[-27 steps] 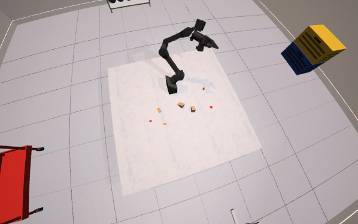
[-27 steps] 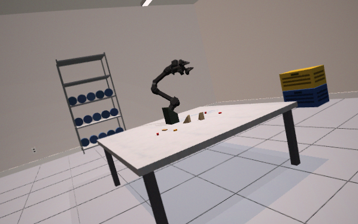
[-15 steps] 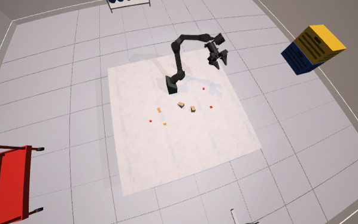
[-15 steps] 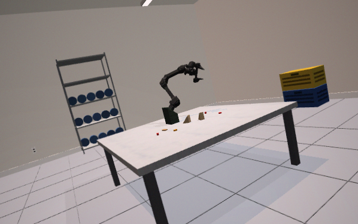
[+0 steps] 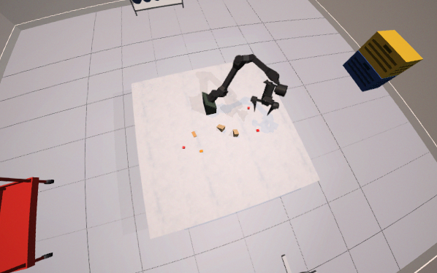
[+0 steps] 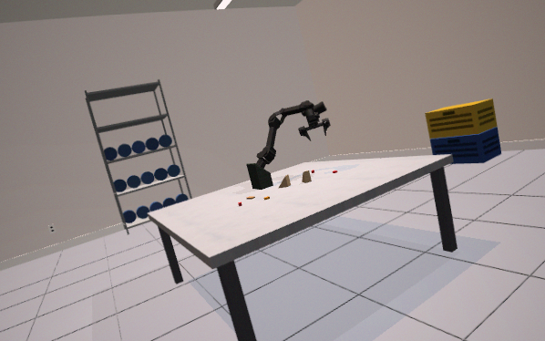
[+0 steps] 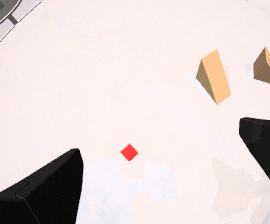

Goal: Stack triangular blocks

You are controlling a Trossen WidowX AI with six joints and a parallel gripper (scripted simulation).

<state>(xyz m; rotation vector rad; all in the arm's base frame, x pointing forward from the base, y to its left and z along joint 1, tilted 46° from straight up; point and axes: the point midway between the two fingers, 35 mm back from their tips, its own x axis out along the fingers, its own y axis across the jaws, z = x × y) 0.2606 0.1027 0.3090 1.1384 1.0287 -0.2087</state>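
Now: gripper tip 3 cm short of the triangular block, 16 cm to the left of it and 20 cm above it.
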